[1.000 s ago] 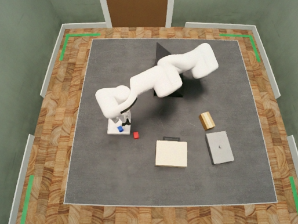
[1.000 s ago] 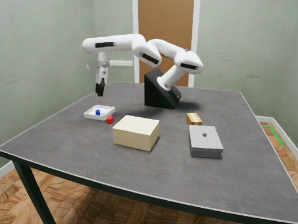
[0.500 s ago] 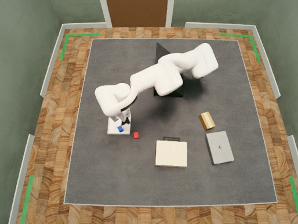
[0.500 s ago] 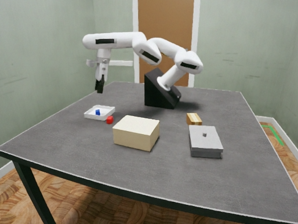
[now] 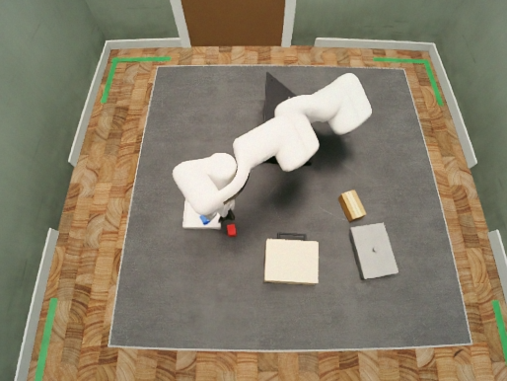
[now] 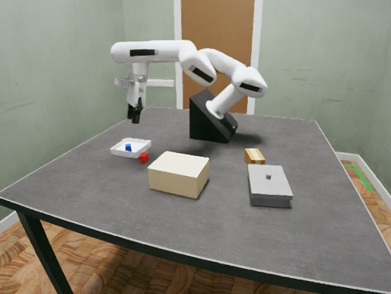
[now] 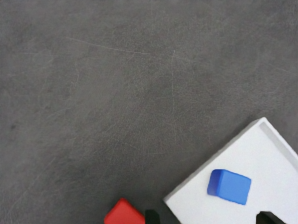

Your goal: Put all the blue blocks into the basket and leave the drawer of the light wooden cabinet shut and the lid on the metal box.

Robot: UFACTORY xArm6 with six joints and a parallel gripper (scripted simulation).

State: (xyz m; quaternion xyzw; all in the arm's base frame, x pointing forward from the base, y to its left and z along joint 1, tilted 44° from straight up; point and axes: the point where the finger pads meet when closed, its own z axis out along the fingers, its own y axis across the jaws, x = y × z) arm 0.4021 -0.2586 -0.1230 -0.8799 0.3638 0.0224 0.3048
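My hand is 570 mm to the right of the flat lid, 150 mm above it and 110 mm short of it. Round my hand: white basket 180 mm below, 70 mm to the right, 70 mm behind; light wooden cabinet 260 mm to the left, 150 mm below, 140 mm ahead; brown cardboard box 520 mm to the left, 160 mm below, 70 mm behind.
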